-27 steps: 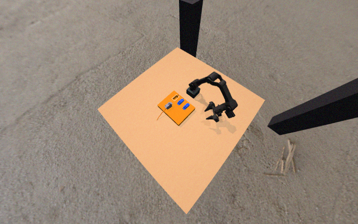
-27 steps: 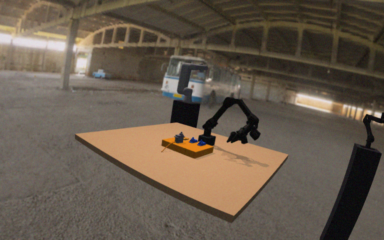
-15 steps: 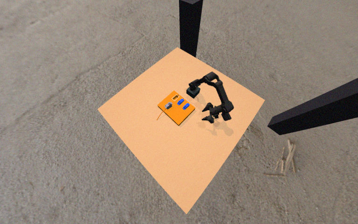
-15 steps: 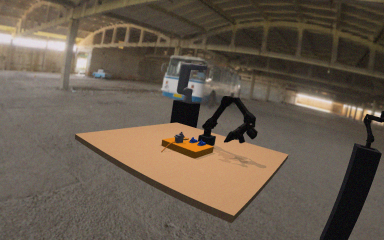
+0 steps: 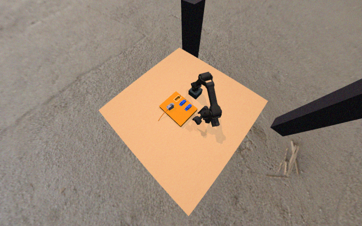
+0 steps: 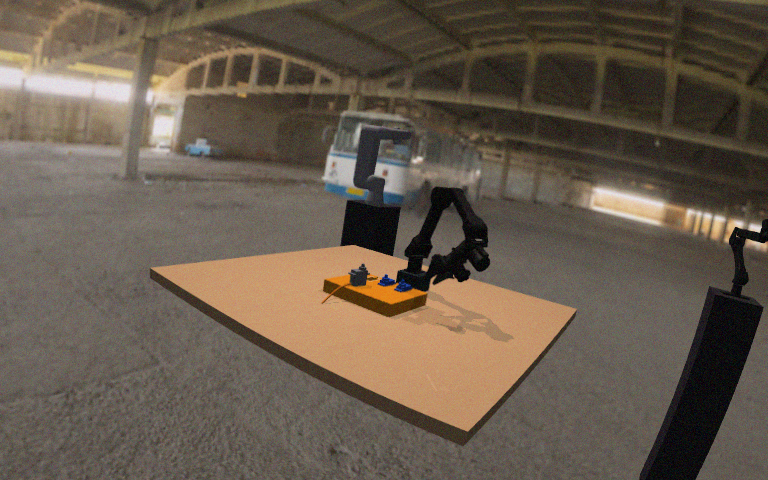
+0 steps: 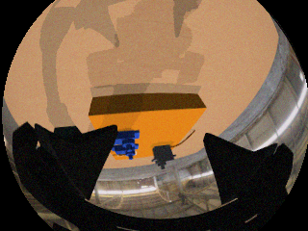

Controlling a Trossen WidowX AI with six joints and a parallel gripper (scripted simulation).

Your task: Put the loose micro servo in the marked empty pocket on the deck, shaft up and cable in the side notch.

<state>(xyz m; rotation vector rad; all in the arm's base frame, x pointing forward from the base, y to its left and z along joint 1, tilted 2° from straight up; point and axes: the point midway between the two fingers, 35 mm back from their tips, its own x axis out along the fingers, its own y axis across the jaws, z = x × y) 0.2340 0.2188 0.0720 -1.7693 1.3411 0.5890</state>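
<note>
Right now my gripper tip is 20 cm to the left of the orange robot deck, 9 cm above it and 6 cm short of it.
</note>
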